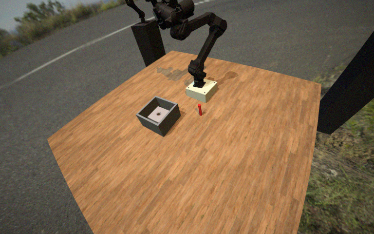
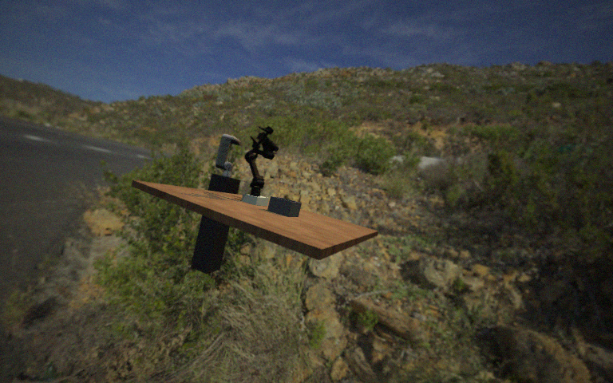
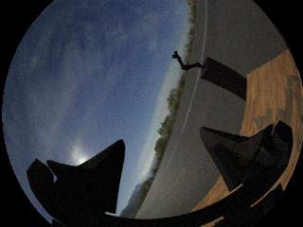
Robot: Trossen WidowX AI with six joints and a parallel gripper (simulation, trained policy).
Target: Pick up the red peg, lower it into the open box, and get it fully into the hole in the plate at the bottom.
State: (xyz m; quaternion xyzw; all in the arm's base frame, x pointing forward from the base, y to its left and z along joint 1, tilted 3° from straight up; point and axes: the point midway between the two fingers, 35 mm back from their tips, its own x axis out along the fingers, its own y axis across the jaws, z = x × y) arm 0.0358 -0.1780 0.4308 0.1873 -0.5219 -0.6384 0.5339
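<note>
Right now the red peg is 45 cm below my gripper tip, 31 cm to the left of it and 18 cm ahead of it. Also, from my gripper tip: grey box: 47 cm below, 29 cm ahead, 12 cm to the left.
</note>
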